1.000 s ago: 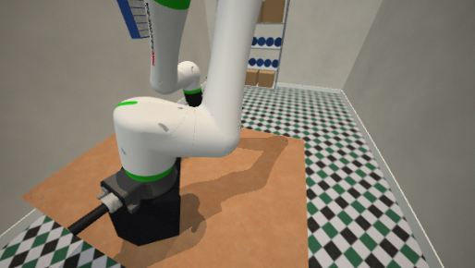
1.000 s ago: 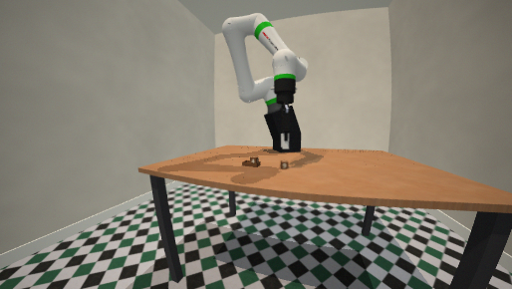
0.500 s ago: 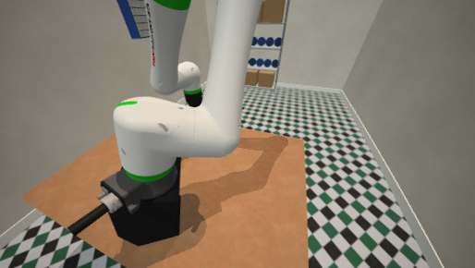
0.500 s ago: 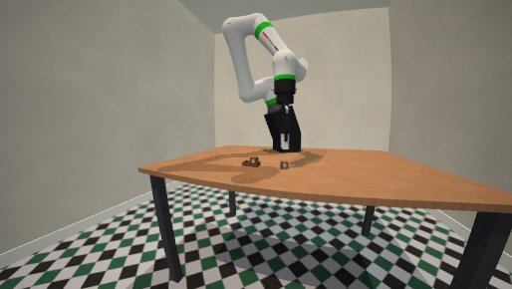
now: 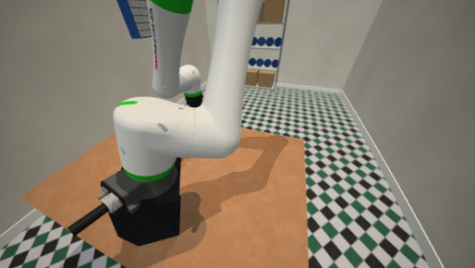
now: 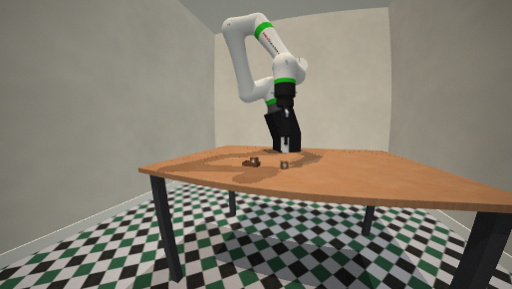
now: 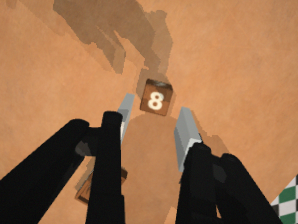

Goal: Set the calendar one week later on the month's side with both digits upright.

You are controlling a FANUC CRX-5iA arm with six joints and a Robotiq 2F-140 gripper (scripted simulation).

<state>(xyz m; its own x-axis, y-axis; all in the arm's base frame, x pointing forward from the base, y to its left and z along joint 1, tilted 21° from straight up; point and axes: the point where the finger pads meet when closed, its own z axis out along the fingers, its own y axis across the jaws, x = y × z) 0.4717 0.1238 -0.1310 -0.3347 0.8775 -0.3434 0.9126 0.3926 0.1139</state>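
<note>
Now: hand 90 mm above the brown cube. Also, from my hand: brown calendar tray (10 mm ahead, 160 mm to the right, 100 mm below).
</note>
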